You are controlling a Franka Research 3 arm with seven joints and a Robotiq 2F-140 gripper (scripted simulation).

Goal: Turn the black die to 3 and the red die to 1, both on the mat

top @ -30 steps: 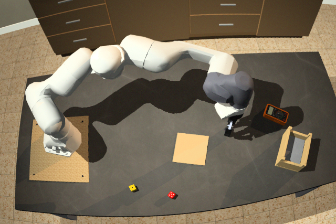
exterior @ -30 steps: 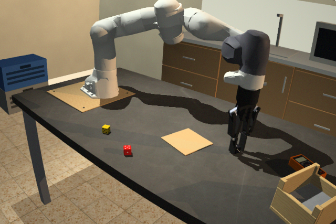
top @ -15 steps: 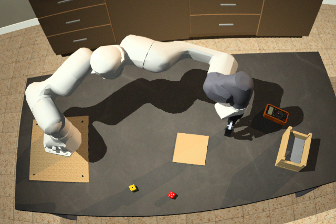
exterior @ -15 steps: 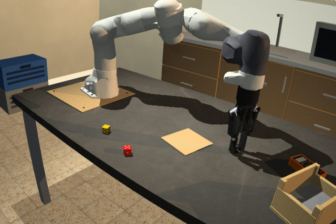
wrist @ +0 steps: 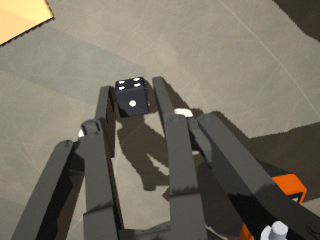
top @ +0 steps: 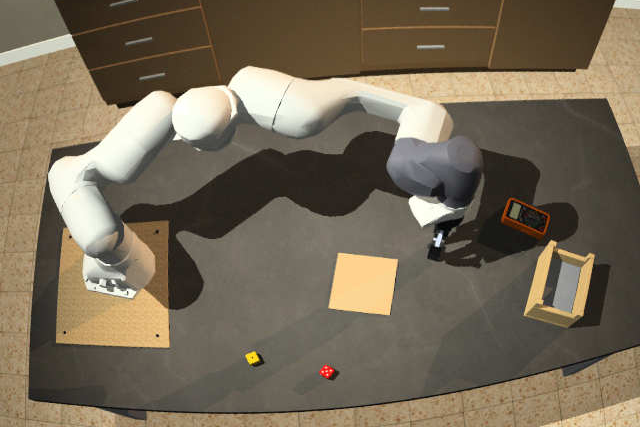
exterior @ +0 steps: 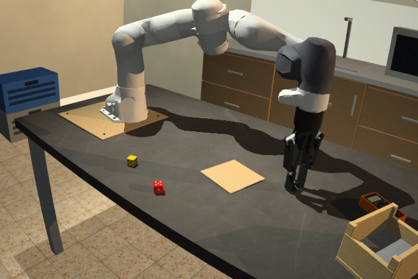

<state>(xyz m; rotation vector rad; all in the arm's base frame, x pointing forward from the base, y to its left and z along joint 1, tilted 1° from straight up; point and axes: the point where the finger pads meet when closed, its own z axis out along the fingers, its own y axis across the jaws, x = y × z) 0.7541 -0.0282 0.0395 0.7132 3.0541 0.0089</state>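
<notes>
Right now the black die is 20 mm below my hand. The rest, counted from my hand: wooden box: 300 mm ahead, 170 mm to the right, 10 mm above; tan mat: 180 mm behind, 60 mm to the right, 40 mm below; orange multimeter: 260 mm ahead, 40 mm to the left, 20 mm below.
</notes>
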